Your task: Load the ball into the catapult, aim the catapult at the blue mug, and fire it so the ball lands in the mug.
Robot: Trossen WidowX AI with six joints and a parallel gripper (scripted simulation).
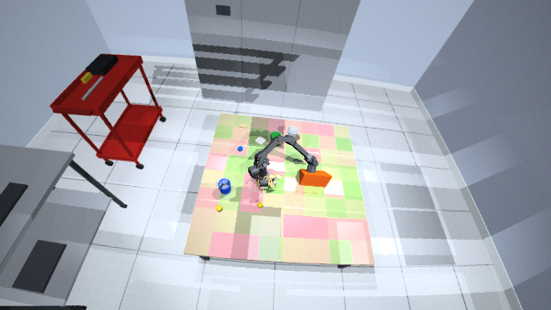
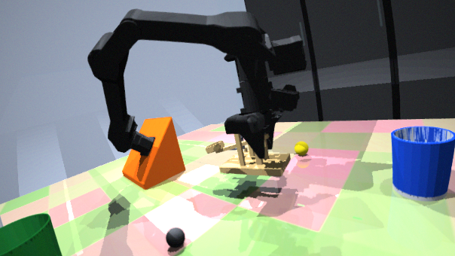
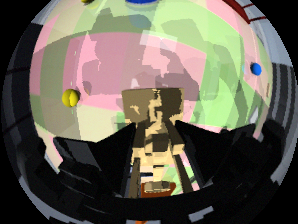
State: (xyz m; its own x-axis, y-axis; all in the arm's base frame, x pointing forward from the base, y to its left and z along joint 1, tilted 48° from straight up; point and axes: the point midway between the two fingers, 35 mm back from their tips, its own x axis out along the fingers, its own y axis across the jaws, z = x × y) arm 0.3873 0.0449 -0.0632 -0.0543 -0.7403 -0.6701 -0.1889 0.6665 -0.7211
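My gripper tip is now 22 cm to the left of the black ball, 6 cm above it and 4 cm past it. From my gripper tip the other things lie so: wooden catapult: 7 cm behind, 2 cm above; blue mug: 27 cm ahead, 6 cm to the left, 5 cm below; blue ball: 32 cm to the right, 19 cm ahead, 5 cm below.
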